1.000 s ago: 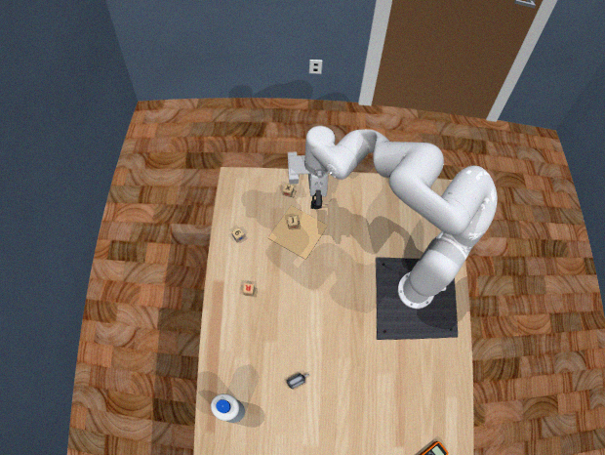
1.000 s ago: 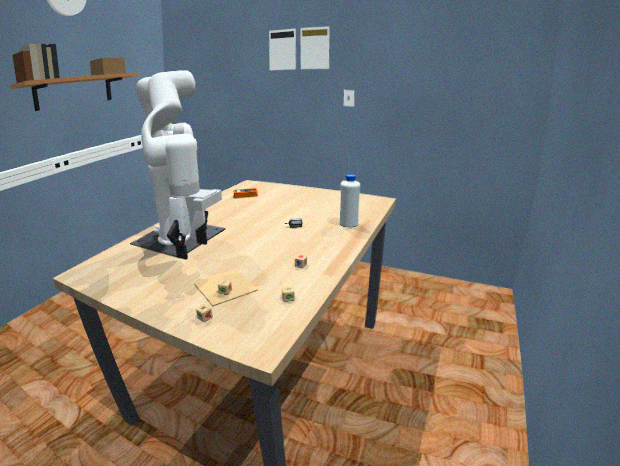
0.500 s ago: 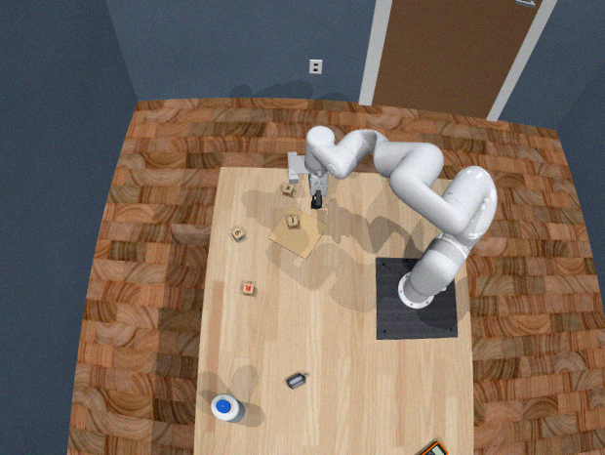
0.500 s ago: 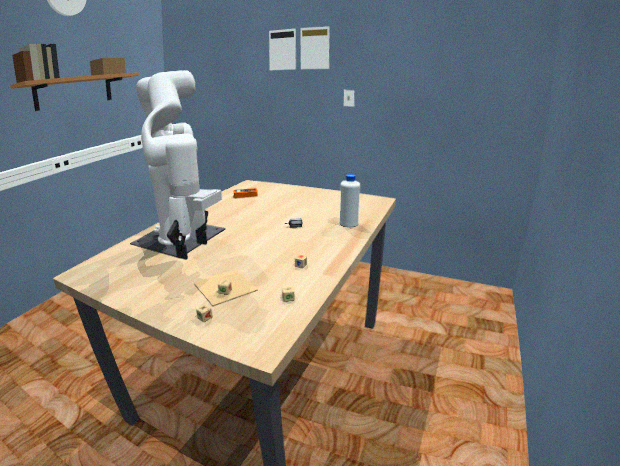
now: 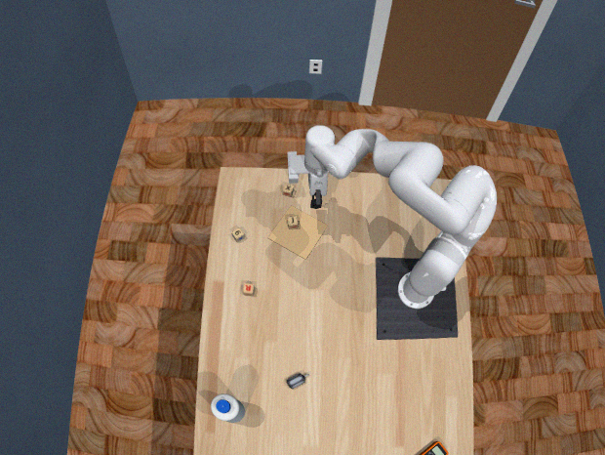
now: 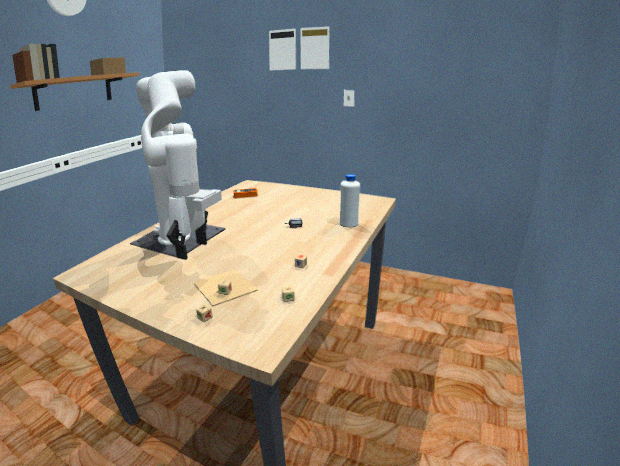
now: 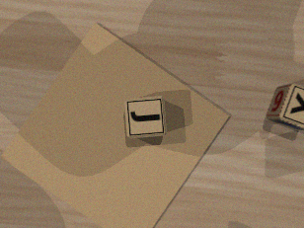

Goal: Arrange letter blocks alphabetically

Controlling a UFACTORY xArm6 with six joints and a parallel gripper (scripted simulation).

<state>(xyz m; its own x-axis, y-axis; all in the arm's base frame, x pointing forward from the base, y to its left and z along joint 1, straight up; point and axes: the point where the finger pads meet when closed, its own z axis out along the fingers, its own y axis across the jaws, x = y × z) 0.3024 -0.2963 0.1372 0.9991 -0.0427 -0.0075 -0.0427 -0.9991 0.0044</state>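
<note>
Now: hand 14 cm above the tan mat, 6 cm to the right of it and 5 cm short of it. The rest, counted from my hand: orange device: 86 cm to the left, 26 cm behind, 13 cm below; small dark object: 54 cm to the left, 13 cm below, 10 cm ahead.
</note>
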